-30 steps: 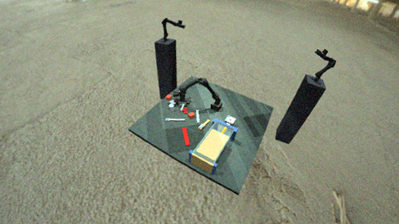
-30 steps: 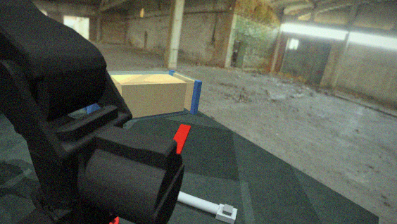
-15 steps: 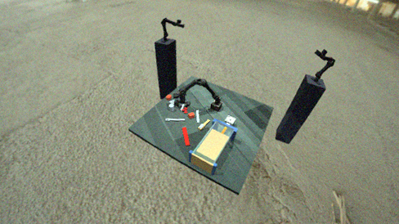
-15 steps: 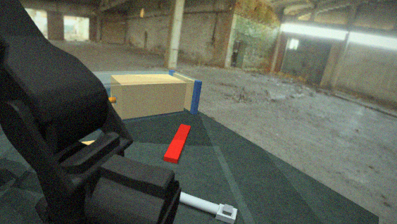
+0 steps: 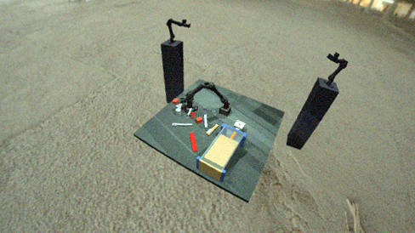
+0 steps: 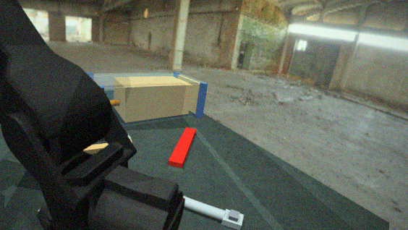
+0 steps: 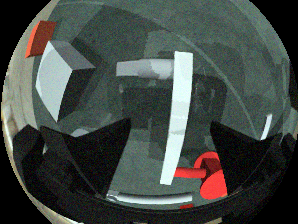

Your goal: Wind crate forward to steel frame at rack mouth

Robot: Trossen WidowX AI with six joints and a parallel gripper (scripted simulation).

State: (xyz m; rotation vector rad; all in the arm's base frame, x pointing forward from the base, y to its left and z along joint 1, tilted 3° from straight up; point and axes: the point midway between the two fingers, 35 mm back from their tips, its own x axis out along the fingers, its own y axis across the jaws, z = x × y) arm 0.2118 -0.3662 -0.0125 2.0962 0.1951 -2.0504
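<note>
Now: gripper tip 1 cm to the right of the winch handle, 1 cm below it and 1 cm short of it. Also, from my gripper tip: grey block (14 cm to the right, 2 cm behind, 1 cm above); flat strip (22 cm to the left, 3 cm ahead, 1 cm below); red knob (5 cm to the left, 4 cm ahead, 2 cm above).
</note>
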